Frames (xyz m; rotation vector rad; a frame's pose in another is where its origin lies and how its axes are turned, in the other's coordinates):
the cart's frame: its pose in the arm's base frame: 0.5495 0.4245 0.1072 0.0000 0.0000 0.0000
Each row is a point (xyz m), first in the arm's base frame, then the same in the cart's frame.
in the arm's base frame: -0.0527 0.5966 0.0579
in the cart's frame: -0.6022 0.1721 -0.0493
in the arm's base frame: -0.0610 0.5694 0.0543
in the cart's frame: -0.6105 0.1449 -0.0529
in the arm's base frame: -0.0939 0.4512 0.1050
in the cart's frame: -0.6434 0.0267 -0.0022
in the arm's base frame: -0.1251 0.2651 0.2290
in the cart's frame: -0.6746 -0.1594 0.1218
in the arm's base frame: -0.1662 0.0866 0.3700
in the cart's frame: -0.7157 -0.3379 0.2628
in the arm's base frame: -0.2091 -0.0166 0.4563
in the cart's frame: -0.7586 -0.4411 0.3491
